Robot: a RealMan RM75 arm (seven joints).
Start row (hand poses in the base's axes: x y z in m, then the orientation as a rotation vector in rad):
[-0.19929, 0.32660, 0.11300, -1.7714, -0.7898, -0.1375]
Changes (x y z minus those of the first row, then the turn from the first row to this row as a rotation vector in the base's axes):
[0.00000, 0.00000, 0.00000, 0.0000, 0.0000, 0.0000]
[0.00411, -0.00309, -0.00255, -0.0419, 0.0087, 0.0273]
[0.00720, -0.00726, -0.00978, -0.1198, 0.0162, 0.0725]
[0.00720, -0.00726, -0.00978, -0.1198, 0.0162, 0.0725]
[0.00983, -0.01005, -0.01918, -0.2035, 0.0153, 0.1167]
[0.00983, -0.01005, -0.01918, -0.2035, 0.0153, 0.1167]
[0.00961, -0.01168, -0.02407, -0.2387, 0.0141, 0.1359]
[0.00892, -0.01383, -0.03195, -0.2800, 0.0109, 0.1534]
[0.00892, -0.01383, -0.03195, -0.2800, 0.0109, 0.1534]
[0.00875, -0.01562, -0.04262, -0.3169, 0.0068, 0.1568]
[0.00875, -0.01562, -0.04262, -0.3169, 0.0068, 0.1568]
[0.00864, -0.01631, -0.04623, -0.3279, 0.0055, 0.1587]
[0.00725, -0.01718, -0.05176, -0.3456, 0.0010, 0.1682]
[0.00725, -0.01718, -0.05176, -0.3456, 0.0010, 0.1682]
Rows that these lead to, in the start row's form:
[-0.19929, 0.32660, 0.11300, -1.7714, -0.7898, -0.1375]
[-0.19518, 0.32351, 0.11045, -1.7988, -0.8155, -0.0957]
[-0.19209, 0.31934, 0.10322, -1.8513, -0.8646, -0.0280]
[-0.19209, 0.31934, 0.10322, -1.8513, -0.8646, -0.0280]
[-0.18946, 0.31655, 0.09382, -1.9088, -0.9202, 0.0355]
[-0.18946, 0.31655, 0.09382, -1.9088, -0.9202, 0.0355]
[-0.18968, 0.31492, 0.08893, -1.9323, -0.9447, 0.0624]
[-0.19037, 0.31277, 0.08105, -1.9621, -0.9705, 0.0893]
[-0.19037, 0.31277, 0.08105, -1.9621, -0.9705, 0.0893]
[-0.19054, 0.31098, 0.07038, -1.9947, -0.9836, 0.1039]
[-0.19054, 0.31098, 0.07038, -1.9947, -0.9836, 0.1039]
[-0.19065, 0.31029, 0.06677, -2.0040, -0.9884, 0.1089]
[-0.19204, 0.30942, 0.06124, -2.0158, -1.0036, 0.1192]
[-0.19204, 0.30942, 0.06124, -2.0158, -1.0036, 0.1192]

